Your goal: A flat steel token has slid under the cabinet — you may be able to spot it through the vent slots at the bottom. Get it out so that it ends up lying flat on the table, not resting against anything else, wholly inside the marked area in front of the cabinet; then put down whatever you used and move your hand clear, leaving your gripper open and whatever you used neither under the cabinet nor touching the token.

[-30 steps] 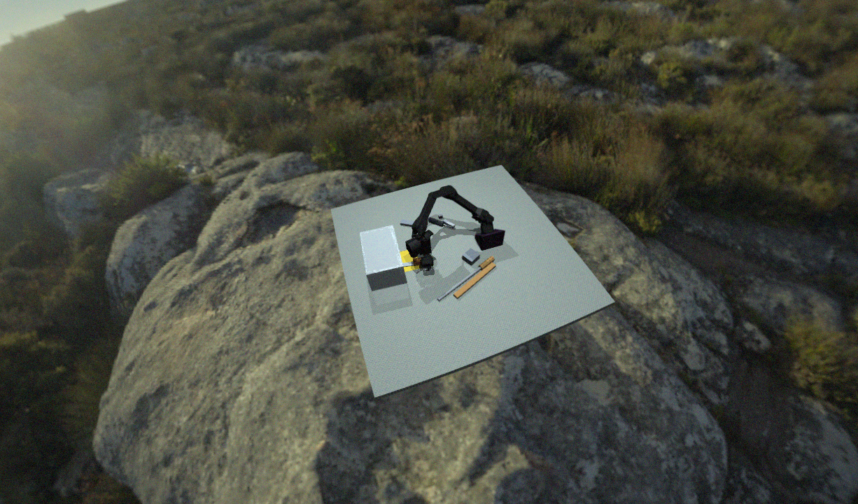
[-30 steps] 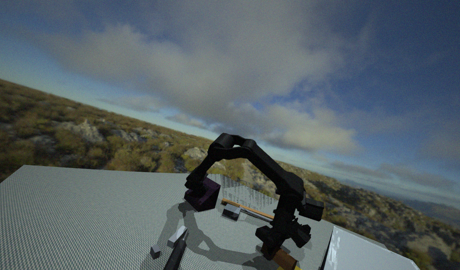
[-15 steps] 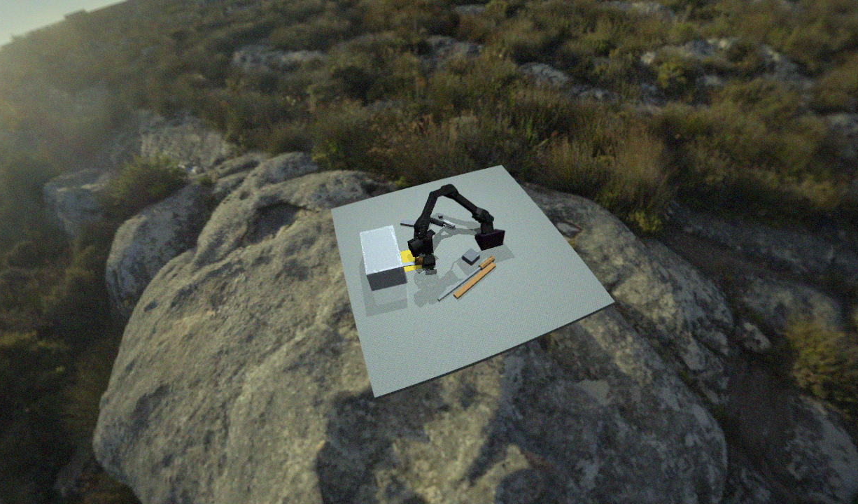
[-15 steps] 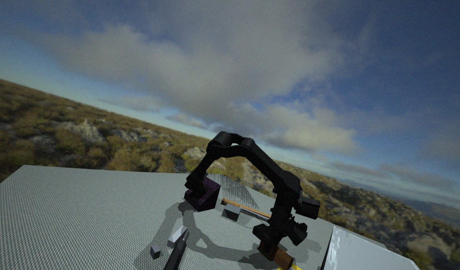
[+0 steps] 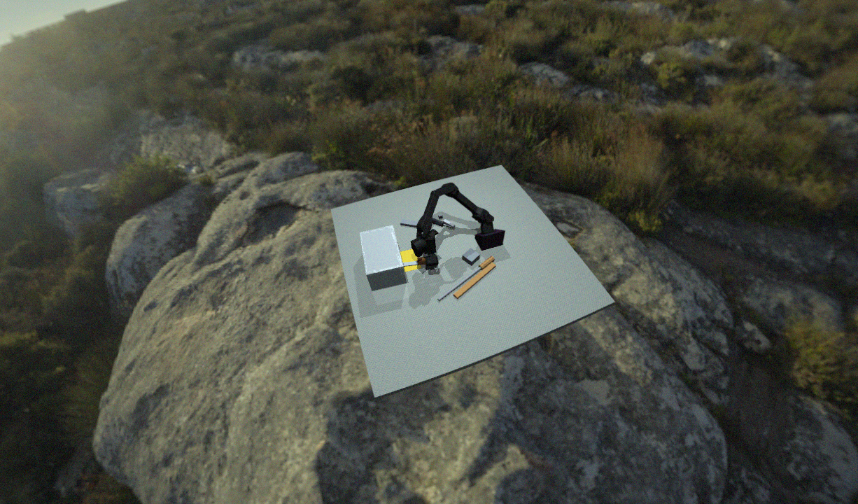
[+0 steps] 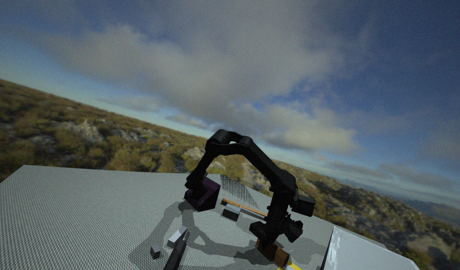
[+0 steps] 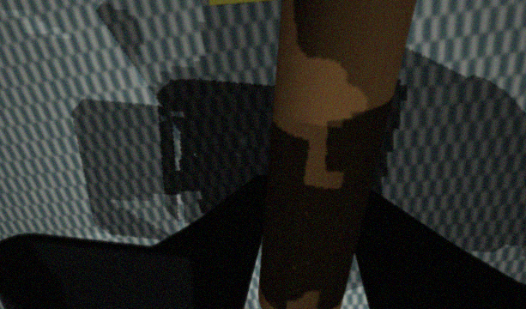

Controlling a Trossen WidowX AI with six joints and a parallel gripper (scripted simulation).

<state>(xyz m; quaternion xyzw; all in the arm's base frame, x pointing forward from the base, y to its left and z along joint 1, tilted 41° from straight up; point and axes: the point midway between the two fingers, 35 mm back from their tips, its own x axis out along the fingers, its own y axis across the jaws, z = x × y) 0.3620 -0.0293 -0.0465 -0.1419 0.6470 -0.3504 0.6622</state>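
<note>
Now: gripper tip 210 mm past the grey block, 80 mm to the right of it and 10 mm below it. Round my gripper tip: grey bar 210 mm behind, 220 mm to the right; small grey cube 190 mm behind, 300 mm to the right; wooden stick 160 mm behind, 220 mm to the left.
</note>
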